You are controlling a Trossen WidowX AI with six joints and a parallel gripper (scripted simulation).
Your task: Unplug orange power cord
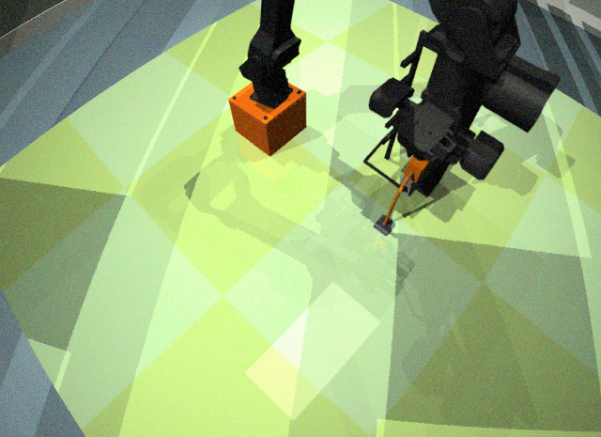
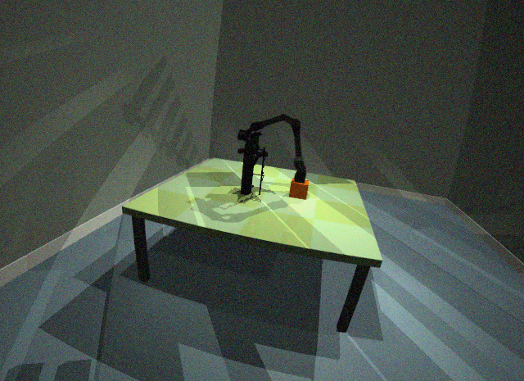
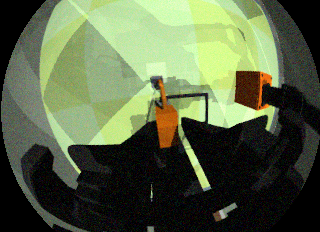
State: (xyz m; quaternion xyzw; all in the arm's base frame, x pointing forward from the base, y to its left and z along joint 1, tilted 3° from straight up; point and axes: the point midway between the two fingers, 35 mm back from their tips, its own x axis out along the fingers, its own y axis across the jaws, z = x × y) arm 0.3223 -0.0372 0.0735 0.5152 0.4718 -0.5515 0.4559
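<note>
The orange plug is 3 cm to the left of my gripper tip and 1 cm below it.
</note>
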